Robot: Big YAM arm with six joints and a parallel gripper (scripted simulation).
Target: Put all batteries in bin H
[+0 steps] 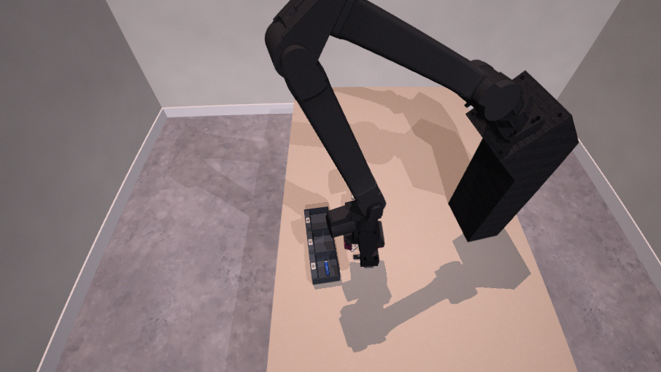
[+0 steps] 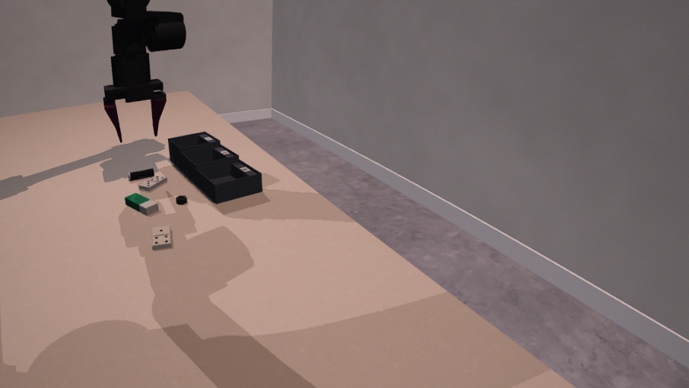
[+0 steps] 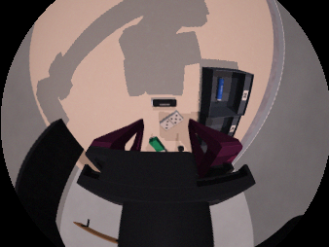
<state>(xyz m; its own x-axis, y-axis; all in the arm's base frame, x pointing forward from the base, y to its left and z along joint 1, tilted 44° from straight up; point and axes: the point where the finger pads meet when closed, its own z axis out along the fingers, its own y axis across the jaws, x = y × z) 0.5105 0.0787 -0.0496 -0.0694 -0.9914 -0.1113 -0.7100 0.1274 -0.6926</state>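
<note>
Now: hand 80 mm above the black battery. From my hand the other things lie so: blue battery: 110 mm ahead, 20 mm to the left, 70 mm below; then three joined black bins: 120 mm ahead, 60 mm to the right, 60 mm below; then green-and-white eraser: 30 mm behind, 140 mm to the right, 80 mm below.
</note>
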